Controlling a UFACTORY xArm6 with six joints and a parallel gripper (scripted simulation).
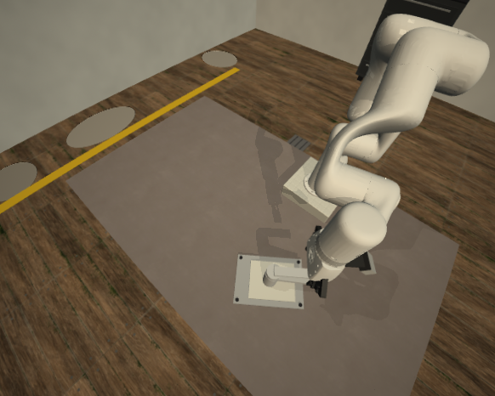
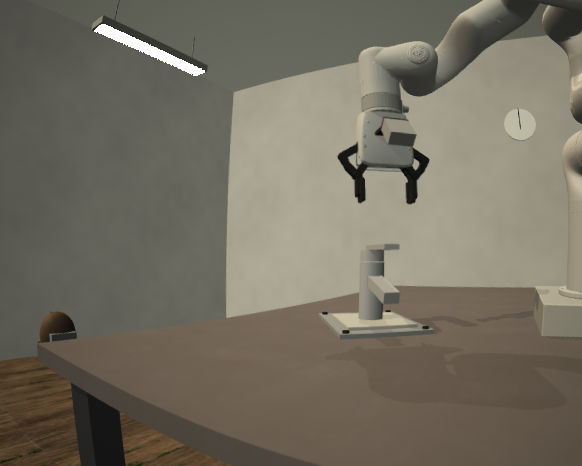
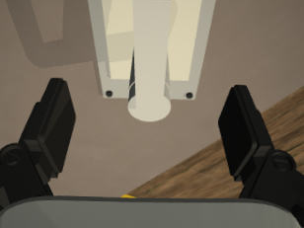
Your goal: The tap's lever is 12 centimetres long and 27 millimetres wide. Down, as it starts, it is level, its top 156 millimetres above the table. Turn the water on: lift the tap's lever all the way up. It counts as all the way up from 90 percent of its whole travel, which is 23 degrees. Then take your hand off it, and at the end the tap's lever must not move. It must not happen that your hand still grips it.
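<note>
The tap lever is 40 mm ahead of my hand, 50 mm to the right of it and 90 mm below it. Round my hand: base plate (50 mm ahead, 70 mm to the right, 230 mm below).
</note>
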